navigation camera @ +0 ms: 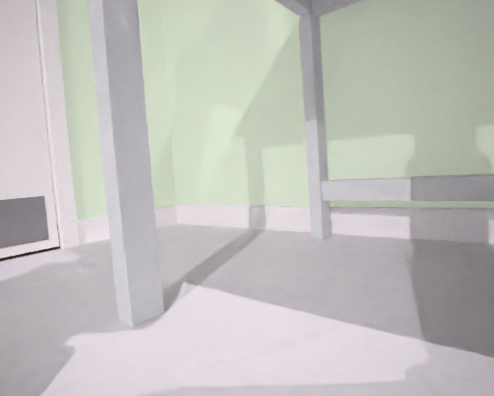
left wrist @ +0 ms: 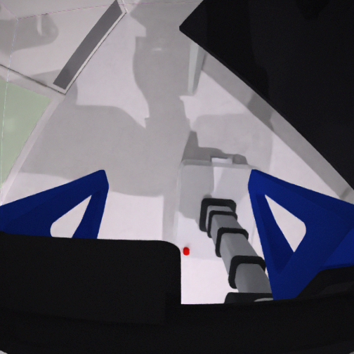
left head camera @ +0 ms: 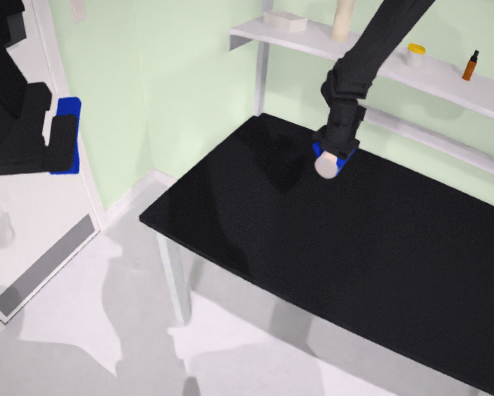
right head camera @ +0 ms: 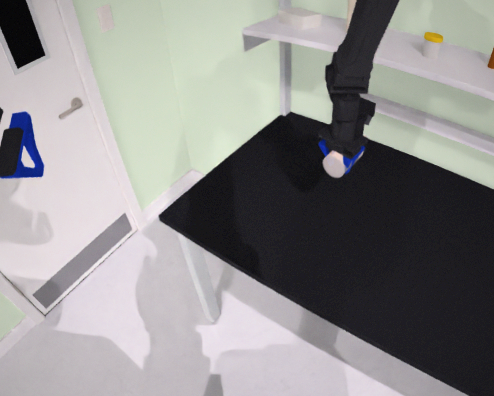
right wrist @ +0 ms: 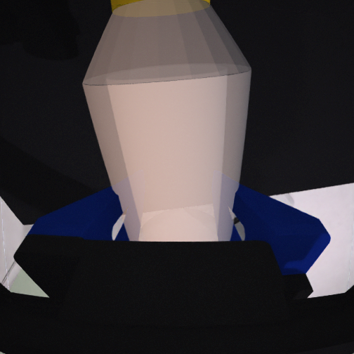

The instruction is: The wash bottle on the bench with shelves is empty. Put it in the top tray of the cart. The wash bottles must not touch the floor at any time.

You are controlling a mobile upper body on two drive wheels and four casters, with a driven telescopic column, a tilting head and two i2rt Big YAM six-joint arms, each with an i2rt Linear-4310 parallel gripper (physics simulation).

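Places are measured from the left arm's base along level axes (x left, y back, z up), in metres.
Pixels of known places: left gripper, fingertip midpoint: (left head camera: 34,170) (right head camera: 9,174); right gripper, fingertip midpoint: (left head camera: 329,169) (right head camera: 339,168).
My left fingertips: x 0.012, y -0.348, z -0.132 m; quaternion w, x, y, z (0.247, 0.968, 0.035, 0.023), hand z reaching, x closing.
Behind a point stands the place of what it marks.
The wash bottle (left head camera: 327,166) {x -0.445, y -0.704, z -0.427 m} (right head camera: 334,165) {x -0.445, y -0.705, z -0.428 m} (right wrist: 172,140) is pale and translucent; part of its yellow cap shows at the top edge of the right wrist view. My right gripper (left head camera: 336,154) (right head camera: 343,154) (right wrist: 178,178) is shut on the bottle near its base, over the black bench top (left head camera: 300,240) {x -0.421, y -0.692, z -0.693 m} (right head camera: 320,240) {x -0.436, y -0.695, z -0.694 m} (left wrist: 300,75) (right wrist: 40,120). The bottle's base faces the head cameras; its spout is hidden. My left gripper (left wrist: 177,177) is open and empty above the floor; parts of it show at the left in both head views. The cart does not show.
A wall shelf (left head camera: 310,41) (right head camera: 320,40) behind the bench holds a white box (left head camera: 285,21) {x -0.396, y -1.153, z -0.205 m} (right head camera: 300,19) {x -0.403, y -1.143, z -0.205 m}, a yellow-lidded jar (left head camera: 415,55) {x -0.731, y -0.925, z -0.198 m} (right head camera: 431,45) {x -0.730, y -0.926, z -0.200 m} and an amber bottle (left head camera: 469,67) {x -0.908, y -0.894, z -0.196 m}. Bench legs (left head camera: 172,280) {x -0.007, y -0.790, z -1.048 m} (right head camera: 199,280) {x -0.016, y -0.790, z -1.060 m} (navigation camera: 127,165) {x -0.024, y -0.801, z -1.213 m} stand on the floor. A door (right head camera: 60,200) {x 0.696, y -1.107, z -0.917 m} is at the left.
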